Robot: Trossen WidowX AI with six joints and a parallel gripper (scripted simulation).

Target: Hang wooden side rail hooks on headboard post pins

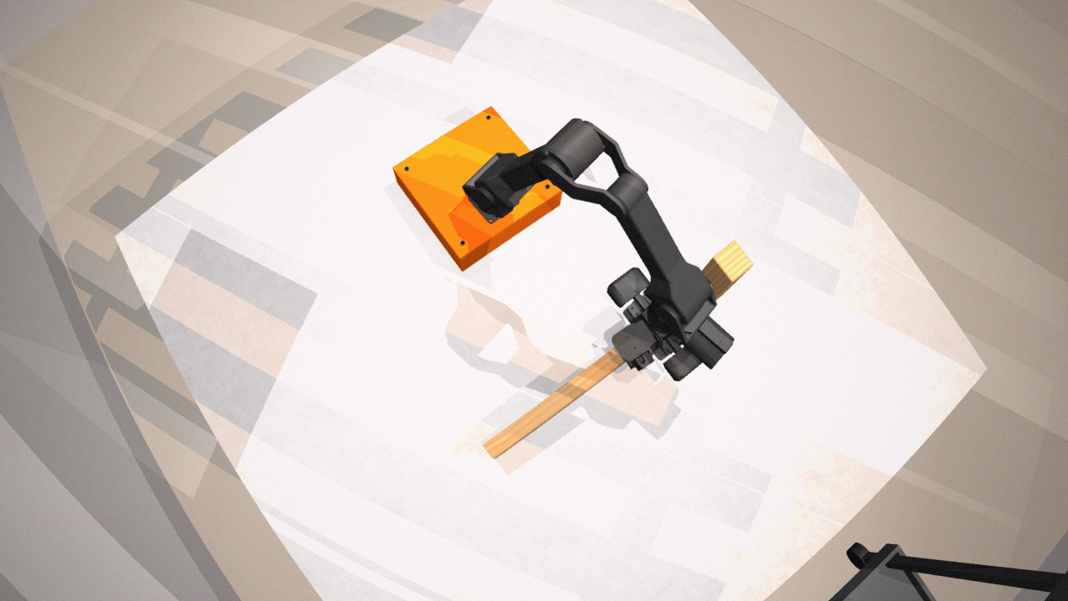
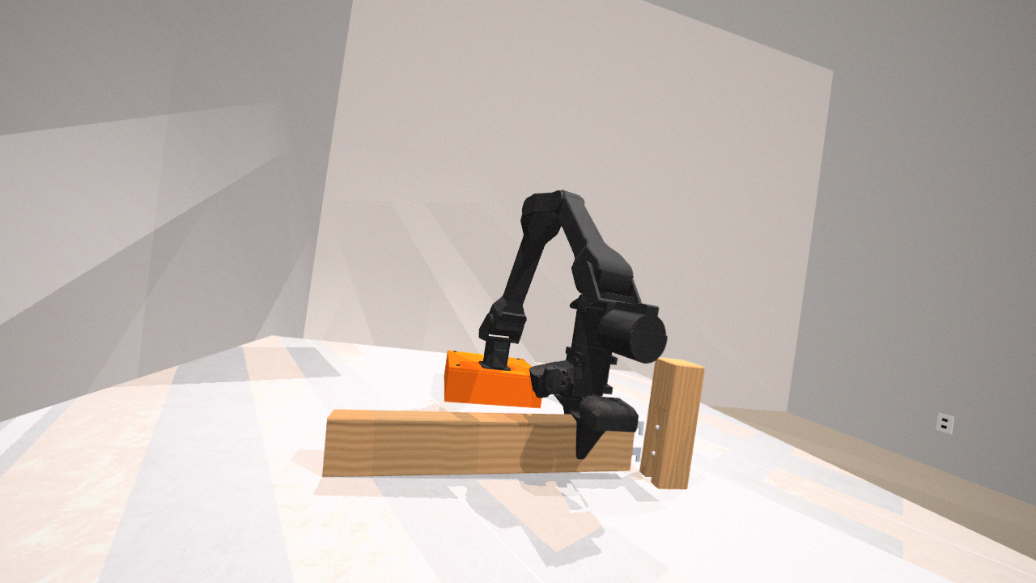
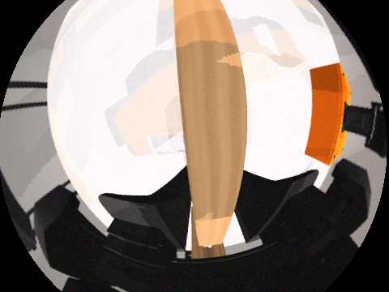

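My gripper tip is now 10 mm short of the headboard post, 140 mm to the right of it and 60 mm below it.
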